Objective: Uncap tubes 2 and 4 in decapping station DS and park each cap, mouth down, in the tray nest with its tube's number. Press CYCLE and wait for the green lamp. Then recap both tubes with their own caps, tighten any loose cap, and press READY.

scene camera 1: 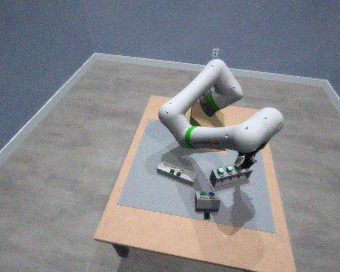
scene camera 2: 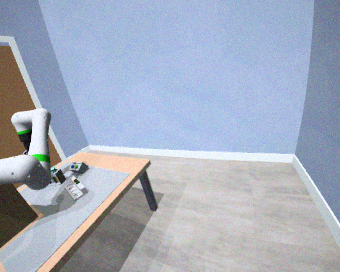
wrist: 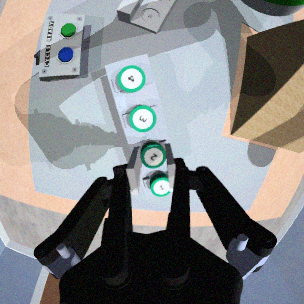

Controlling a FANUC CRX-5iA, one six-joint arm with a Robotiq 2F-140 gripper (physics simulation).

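Places are measured from the arm's base along level axes (x ahead, y left, z up), in millimetres.
Where they show: gripper, between the fingertips: [scene camera 1: 238,166] [wrist: 152,154]; arm's base, origin of its link: [scene camera 1: 206,106].
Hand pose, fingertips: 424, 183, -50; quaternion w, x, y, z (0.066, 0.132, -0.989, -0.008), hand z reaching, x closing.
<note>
Each offset is from my fingertips to the top centre of the thing, as dx, dy, dz. Level surfaces: height alone.
The decapping station {+11, -25, -11} [scene camera 1: 223,179] [wrist: 151,96] [scene camera 2: 59,176] holds four tubes in a row, each with a green-rimmed white cap. In the wrist view I read cap 4 {+41, -97, +7} [wrist: 131,78] [scene camera 1: 221,170], cap 3 {+21, -49, +7} [wrist: 142,118] [scene camera 1: 229,168], cap 2 {+1, -1, +11} [wrist: 152,156] and cap 1 {-19, +47, +7} [wrist: 160,186]. My gripper [wrist: 152,154] [scene camera 1: 239,164] stands over the station's right end. Its two grey finger pads press on either side of cap 2, so it is shut on that cap. The cap tray {+19, -328, -61} [scene camera 1: 163,168] [wrist: 133,12] [scene camera 2: 74,192] lies left of the station; its nests look empty.
A grey button box {+182, -159, -30} [scene camera 1: 206,203] [wrist: 48,45] [scene camera 2: 81,168] carries a green READY button {+162, -183, -39} [wrist: 68,30] and a blue CYCLE button {+157, -139, -39} [wrist: 66,54]. A wooden block [wrist: 271,90] [scene camera 1: 201,117] stands behind the station, under the arm. All of it rests on a grey mat {dz -115} [scene camera 1: 147,189].
</note>
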